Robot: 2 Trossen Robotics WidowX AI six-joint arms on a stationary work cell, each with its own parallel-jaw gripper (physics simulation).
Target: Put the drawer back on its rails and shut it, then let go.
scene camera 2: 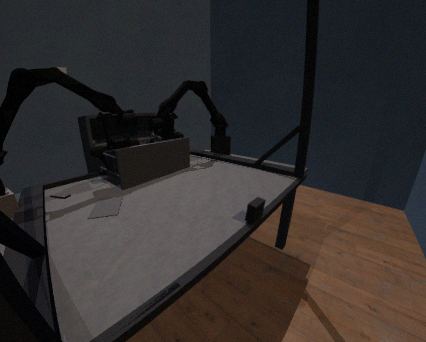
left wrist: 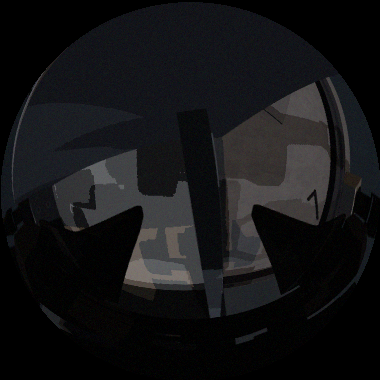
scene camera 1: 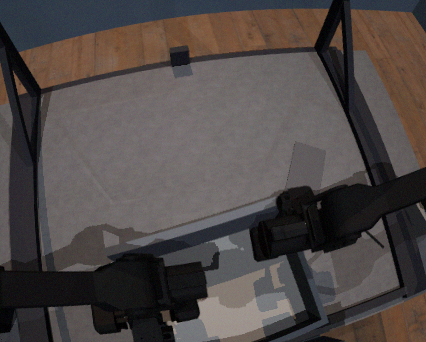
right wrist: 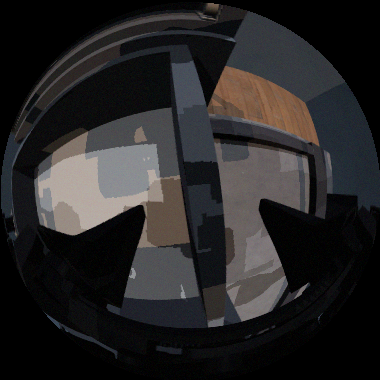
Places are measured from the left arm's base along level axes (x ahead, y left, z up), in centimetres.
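Where they show: left gripper, fingertip midpoint: (left wrist: pixel 198 211); right gripper, fingertip midpoint: (right wrist: pixel 203 208); left arm's base at its link origin: (left wrist: pixel 356 200); right arm's base at its link origin: (scene camera 2: pixel 220 136).
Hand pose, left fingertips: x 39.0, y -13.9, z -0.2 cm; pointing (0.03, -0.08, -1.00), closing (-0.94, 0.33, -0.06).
Note:
Things, the pixels of their top centre, and the offset from my left fingertips. "*": a spot on its surface instead.
- grey drawer at a spot on its surface: (scene camera 1: pixel 200 225) * dx +14.7, dy -9.9, dz +8.7 cm
- dark block at its top centre: (scene camera 2: pixel 256 201) (scene camera 1: pixel 179 49) dx -3.2, dy -55.6, dz -1.1 cm
- flat grey plate at its top centre: (scene camera 1: pixel 307 168) (scene camera 2: pixel 107 206) dx -16.1, dy -12.6, dz -6.7 cm
- thin bent dark piece at its top centre: (left wrist: pixel 314 209) (scene camera 2: pixel 60 195) dx -20.9, dy +11.4, dz -6.3 cm
The grey drawer (scene camera 1: pixel 200 225) (scene camera 2: pixel 155 162) stands upright, its tall front panel facing the open table and its rear toward the dark cabinet (scene camera 2: pixel 89 147). Their contact at the rails is hidden. My left gripper (scene camera 1: pixel 280 237) (left wrist: pixel 198 211) is open and points down, with one drawer side wall (left wrist: pixel 200 200) between its spread fingers but not clamped. My right gripper (scene camera 1: pixel 187 282) (right wrist: pixel 203 208) is also open, its fingers on either side of the opposite side wall (right wrist: pixel 192 125). In scene camera 2 both grippers are dark shapes behind the front panel.
A dark block (scene camera 1: pixel 180 56) (scene camera 2: pixel 255 210) stands at the table edge opposite the arms. A flat grey plate (scene camera 1: pixel 306 162) (scene camera 2: pixel 106 207) and a thin bent dark piece (scene camera 2: pixel 61 196) (left wrist: pixel 315 200) lie on the table. Dark frame posts (scene camera 1: pixel 348 55) (scene camera 2: pixel 307 75) rise at the table's edges.

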